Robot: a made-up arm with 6 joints. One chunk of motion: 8 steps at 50 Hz.
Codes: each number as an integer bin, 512 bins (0 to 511) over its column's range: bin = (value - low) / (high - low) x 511, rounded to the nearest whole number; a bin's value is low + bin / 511 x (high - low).
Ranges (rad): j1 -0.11..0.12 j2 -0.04..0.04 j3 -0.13..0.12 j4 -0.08..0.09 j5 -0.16..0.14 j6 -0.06..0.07
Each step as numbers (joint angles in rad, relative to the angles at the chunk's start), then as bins.
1 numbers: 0.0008 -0.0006 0.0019 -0.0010 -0.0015 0.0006
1 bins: 246 252 270 237 270 238
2 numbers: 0.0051 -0.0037 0.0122 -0.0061 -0.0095 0.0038
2 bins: 256 232 291 222 256 251
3 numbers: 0.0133 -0.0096 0.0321 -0.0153 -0.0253 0.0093
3 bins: 274 194 331 194 229 272
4 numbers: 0.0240 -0.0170 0.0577 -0.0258 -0.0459 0.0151
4 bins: 298 147 384 163 194 295
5 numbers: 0.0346 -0.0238 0.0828 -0.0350 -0.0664 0.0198
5 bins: 321 103 435 135 159 314
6 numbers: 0.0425 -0.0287 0.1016 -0.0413 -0.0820 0.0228
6 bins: 339 72 473 116 133 325
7 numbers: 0.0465 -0.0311 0.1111 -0.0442 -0.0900 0.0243
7 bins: 348 57 493 108 119 331
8 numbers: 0.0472 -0.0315 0.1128 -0.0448 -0.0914 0.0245
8 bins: 349 54 496 106 117 332
